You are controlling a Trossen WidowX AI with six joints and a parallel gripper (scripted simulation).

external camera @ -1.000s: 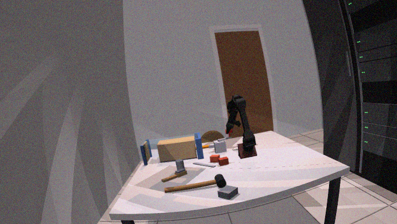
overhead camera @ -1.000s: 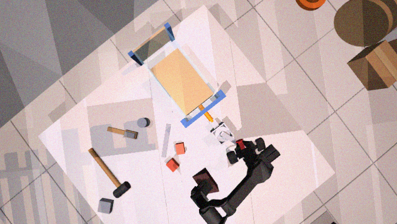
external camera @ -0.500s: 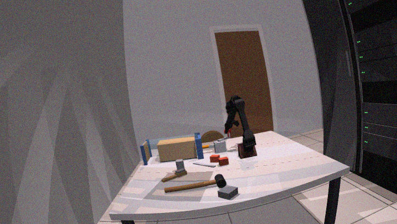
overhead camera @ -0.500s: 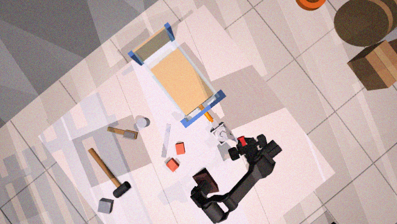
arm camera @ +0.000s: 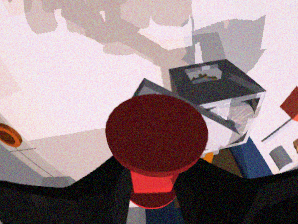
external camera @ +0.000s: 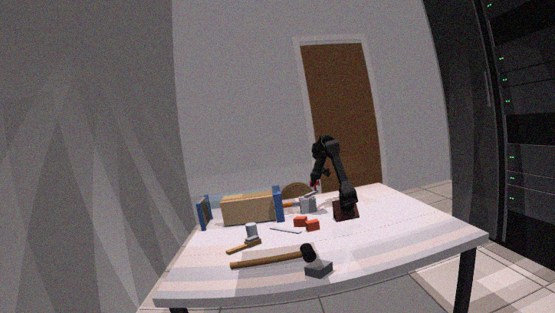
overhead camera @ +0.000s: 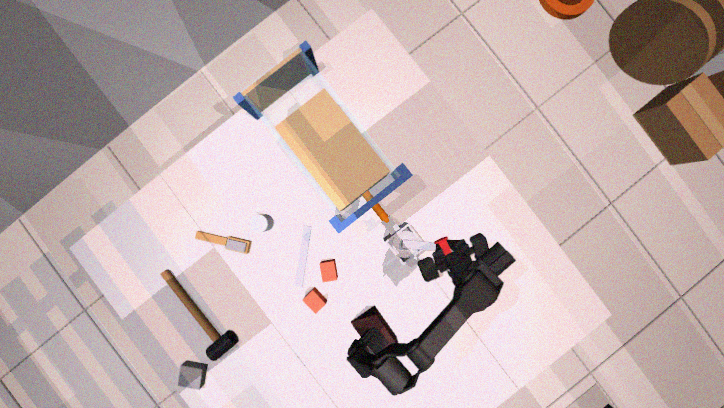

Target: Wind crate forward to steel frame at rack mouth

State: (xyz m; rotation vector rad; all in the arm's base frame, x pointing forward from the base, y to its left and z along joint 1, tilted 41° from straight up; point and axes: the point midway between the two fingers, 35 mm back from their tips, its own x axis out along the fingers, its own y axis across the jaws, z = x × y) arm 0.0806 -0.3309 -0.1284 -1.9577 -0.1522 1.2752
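Now: the grey crank bar 10 mm ahead of my gripper tip, 30 mm to the left of it and 30 mm below it. Round my gripper tip: grey winch 40 mm ahead, 70 mm to the left, 100 mm below; red knob 20 mm behind; blue steel frame 220 mm ahead, 60 mm to the left, 20 mm below.
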